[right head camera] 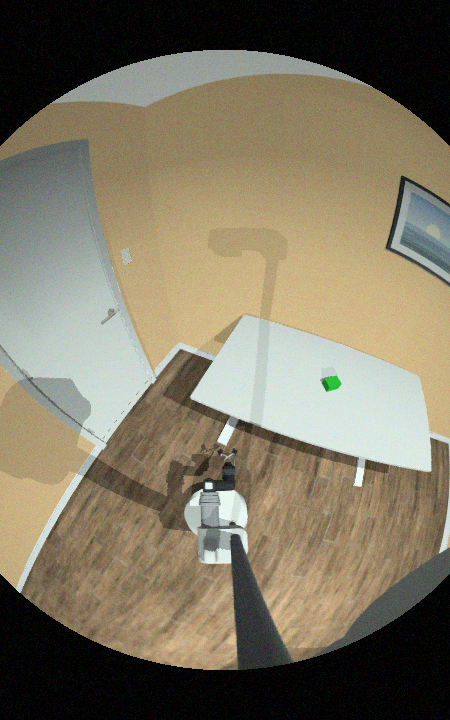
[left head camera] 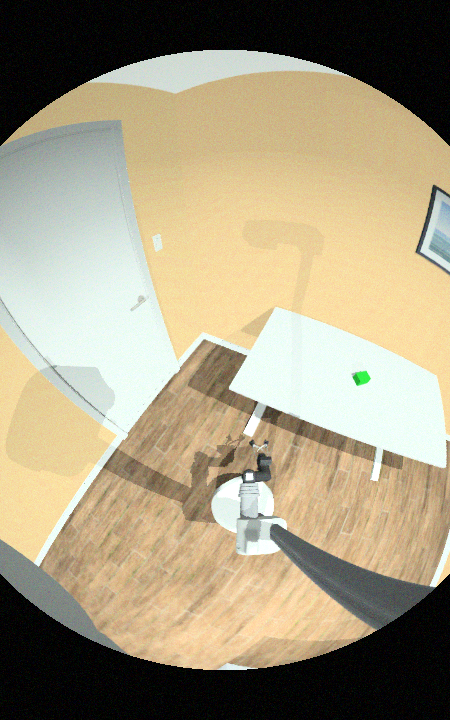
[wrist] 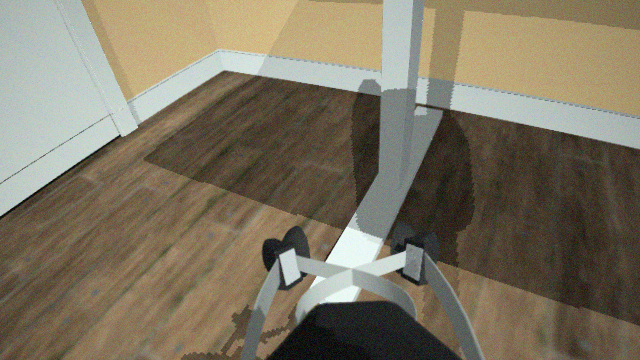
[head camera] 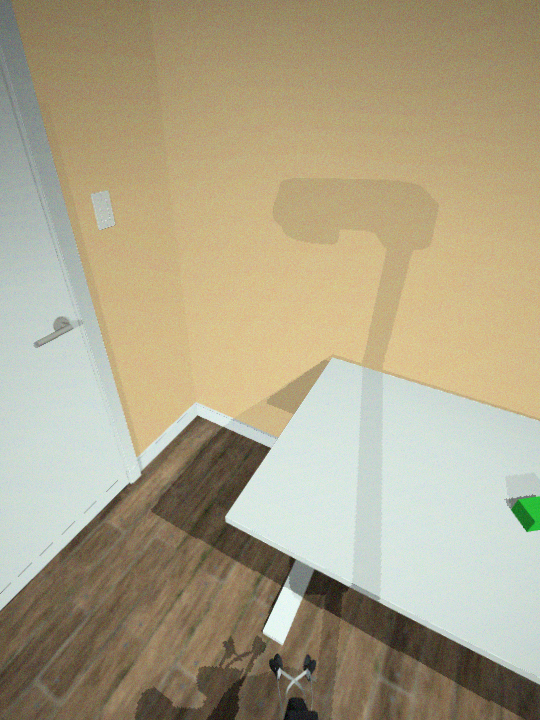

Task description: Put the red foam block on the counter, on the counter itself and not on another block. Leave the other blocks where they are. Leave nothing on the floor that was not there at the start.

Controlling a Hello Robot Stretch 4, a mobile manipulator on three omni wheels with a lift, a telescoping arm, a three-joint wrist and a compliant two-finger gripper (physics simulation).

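Places are measured from the robot's base along level axes (x right, y ahead, z up), in centimetres.
Pixels of known places: gripper, fingertip midpoint: (right head camera: pixel 226 449) (left head camera: pixel 258 440) (wrist: pixel 349 244) (head camera: pixel 292 657).
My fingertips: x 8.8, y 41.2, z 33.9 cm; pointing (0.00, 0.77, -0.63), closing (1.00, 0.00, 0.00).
Ahead of a thing's pixels: the offset from my fingertips to its middle. "*": to the spot under its first point. Level surfaces: height alone.
The red foam block does not show in these views, and neither does the counter. A green block {dx +58.9, dy +19.6, dz +37.5 cm} (head camera: pixel 531 512) (left head camera: pixel 361 378) (right head camera: pixel 331 383) lies on a white table {dz +35.3 cm} (head camera: pixel 313 476) (left head camera: pixel 265 366) (right head camera: pixel 228 376). My gripper (head camera: pixel 292 663) (left head camera: pixel 259 442) (right head camera: pixel 227 452) (wrist: pixel 349 244) is open, with its two dark fingertips wide apart and nothing between them. It hangs over the wooden floor in front of the table's near left part, below and outside the table's front edge in the head view.
In the wrist view the table's white leg {* dx +10.7, dy +42.1, dz -3.9 cm} (wrist: pixel 399 60) rises beyond the fingers, and its foot (wrist: pixel 357 245) runs along the floor towards them. A white door (head camera: pixel 34 407) (left head camera: pixel 79 254) (right head camera: pixel 58 249) is at the left. A framed picture (right head camera: pixel 424 228) hangs on the wall at the right.
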